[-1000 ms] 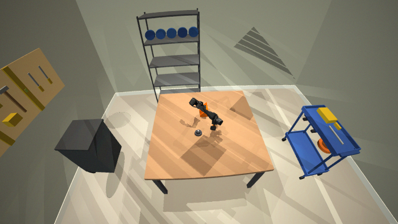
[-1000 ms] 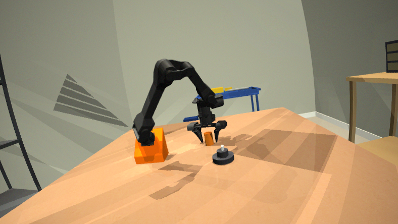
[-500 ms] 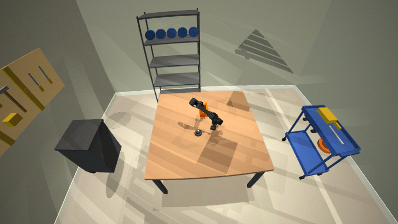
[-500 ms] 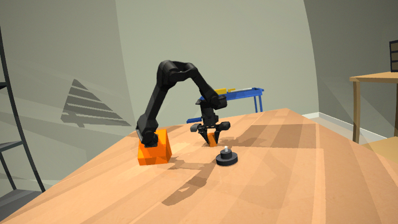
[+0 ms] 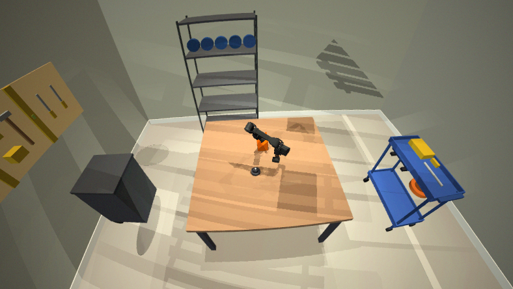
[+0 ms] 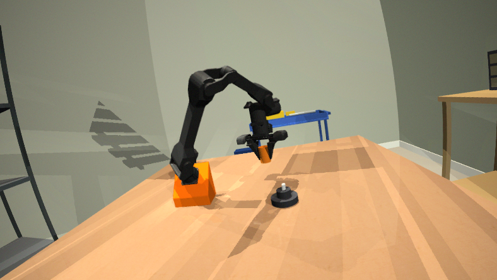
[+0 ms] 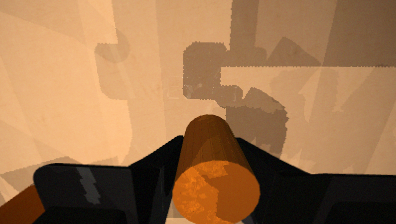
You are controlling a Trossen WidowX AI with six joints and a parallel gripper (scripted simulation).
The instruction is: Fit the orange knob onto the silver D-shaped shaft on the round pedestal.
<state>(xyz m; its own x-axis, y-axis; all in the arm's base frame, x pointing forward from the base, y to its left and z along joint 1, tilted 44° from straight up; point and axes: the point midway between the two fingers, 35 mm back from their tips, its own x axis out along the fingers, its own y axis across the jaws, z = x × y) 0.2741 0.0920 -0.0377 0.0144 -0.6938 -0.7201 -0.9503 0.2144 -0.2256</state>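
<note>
My gripper tip is 3 cm below the orange knob. Also, from my gripper tip: pedestal 5 cm ahead, 19 cm to the right, 6 cm below.
</note>
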